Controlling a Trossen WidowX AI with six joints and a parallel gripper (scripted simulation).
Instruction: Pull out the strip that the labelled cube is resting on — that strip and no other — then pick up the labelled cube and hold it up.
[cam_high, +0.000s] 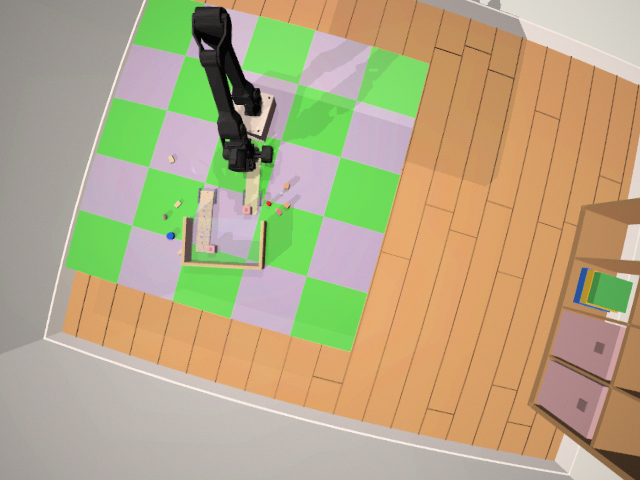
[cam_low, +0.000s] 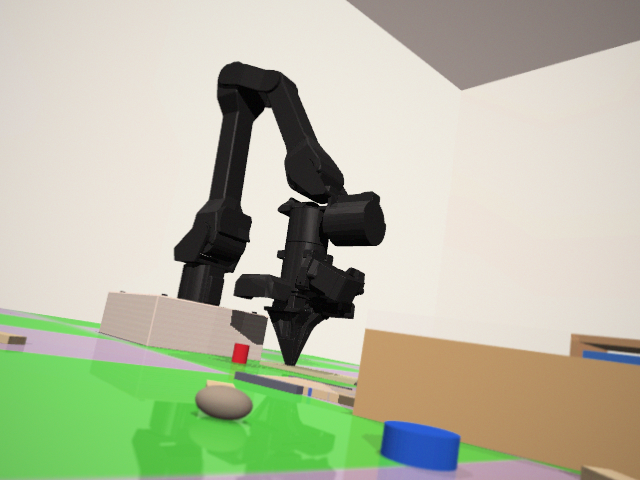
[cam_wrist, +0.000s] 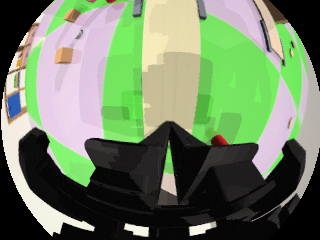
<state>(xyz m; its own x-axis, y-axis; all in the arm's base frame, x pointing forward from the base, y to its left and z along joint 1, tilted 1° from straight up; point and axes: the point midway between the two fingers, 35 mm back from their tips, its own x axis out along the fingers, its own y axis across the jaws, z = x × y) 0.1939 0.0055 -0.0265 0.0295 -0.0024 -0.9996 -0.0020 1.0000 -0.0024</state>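
Right now the beige strip is 10 cm ahead of my gripper tip. Also, from my gripper tip: grey stone 26 cm ahead, 36 cm to the right; blue disc 34 cm ahead, 32 cm to the right; pink block 20 cm ahead, 12 cm to the left.
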